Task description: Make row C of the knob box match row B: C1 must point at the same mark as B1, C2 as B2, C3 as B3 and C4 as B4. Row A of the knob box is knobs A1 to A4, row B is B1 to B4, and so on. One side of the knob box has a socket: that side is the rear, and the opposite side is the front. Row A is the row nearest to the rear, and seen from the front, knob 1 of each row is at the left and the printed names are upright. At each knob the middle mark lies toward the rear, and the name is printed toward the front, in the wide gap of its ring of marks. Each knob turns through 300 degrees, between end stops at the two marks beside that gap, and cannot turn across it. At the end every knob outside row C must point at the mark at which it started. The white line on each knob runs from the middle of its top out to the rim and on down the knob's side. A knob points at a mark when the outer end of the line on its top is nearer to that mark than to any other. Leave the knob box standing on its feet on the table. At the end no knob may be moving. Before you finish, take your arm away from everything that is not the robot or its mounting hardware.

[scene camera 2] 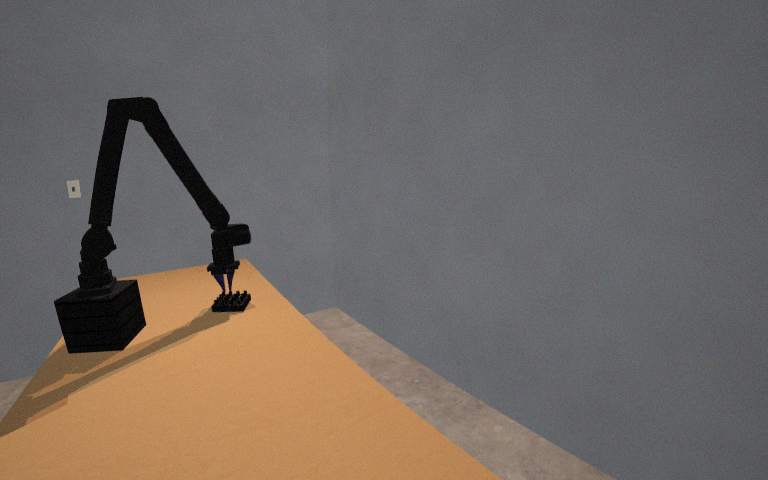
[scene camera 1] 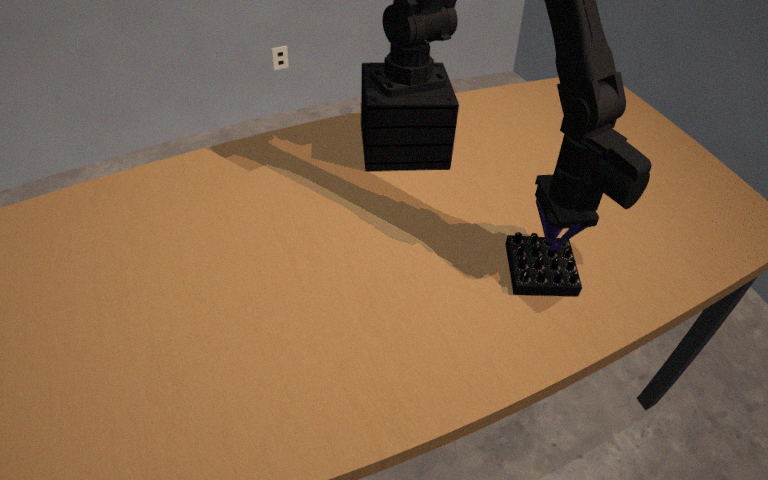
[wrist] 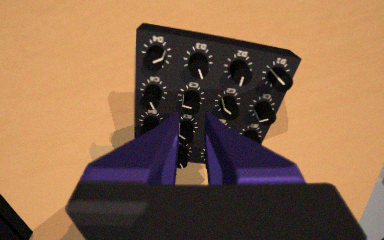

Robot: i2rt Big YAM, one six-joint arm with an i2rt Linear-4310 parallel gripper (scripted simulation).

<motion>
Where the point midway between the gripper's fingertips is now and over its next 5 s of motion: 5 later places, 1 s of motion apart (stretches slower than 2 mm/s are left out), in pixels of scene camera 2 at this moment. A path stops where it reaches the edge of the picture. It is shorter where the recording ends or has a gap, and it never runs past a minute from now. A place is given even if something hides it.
My gripper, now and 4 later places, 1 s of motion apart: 227,292; 228,295; 228,295; 226,285; 223,252
</motion>
